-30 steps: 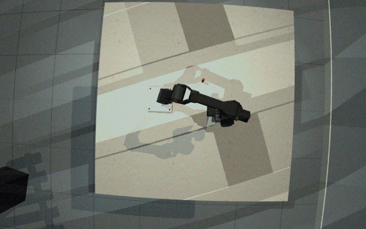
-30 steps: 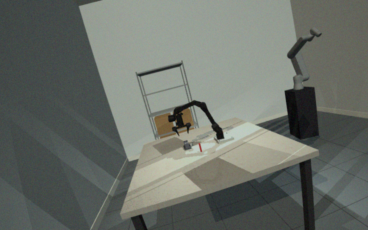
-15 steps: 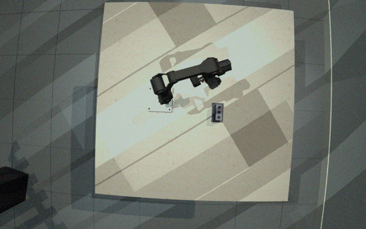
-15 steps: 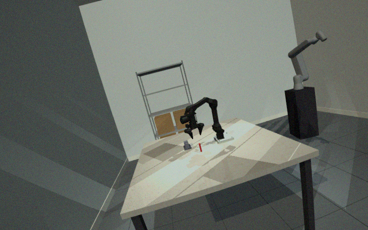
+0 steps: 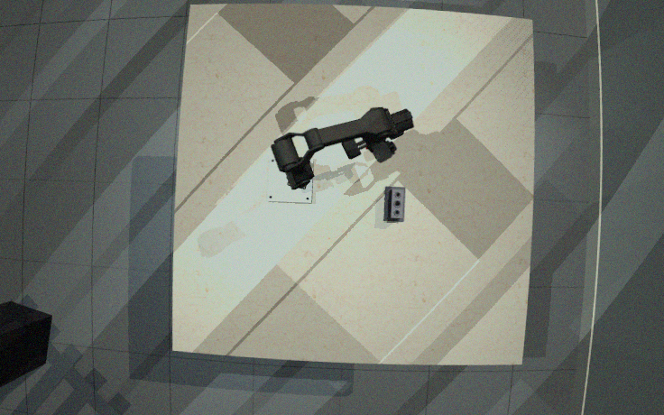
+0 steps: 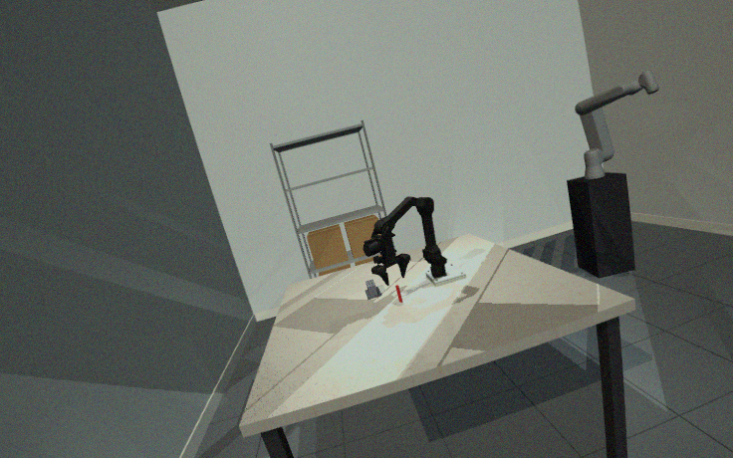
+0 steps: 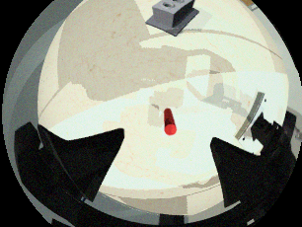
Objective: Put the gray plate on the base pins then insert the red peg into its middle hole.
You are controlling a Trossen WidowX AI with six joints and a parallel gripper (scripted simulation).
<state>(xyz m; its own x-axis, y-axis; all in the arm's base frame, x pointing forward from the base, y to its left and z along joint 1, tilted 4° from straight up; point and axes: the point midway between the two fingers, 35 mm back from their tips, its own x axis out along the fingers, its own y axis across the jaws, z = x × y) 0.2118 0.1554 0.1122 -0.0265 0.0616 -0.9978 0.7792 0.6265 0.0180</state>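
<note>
Now: gripper tip 6 cm above the red peg. The rest, counted from my gripper tip: dark base 14 cm ahead, 17 cm to the right, 9 cm below; gray plate 14 cm ahead, 17 cm to the right, 5 cm below.
</note>
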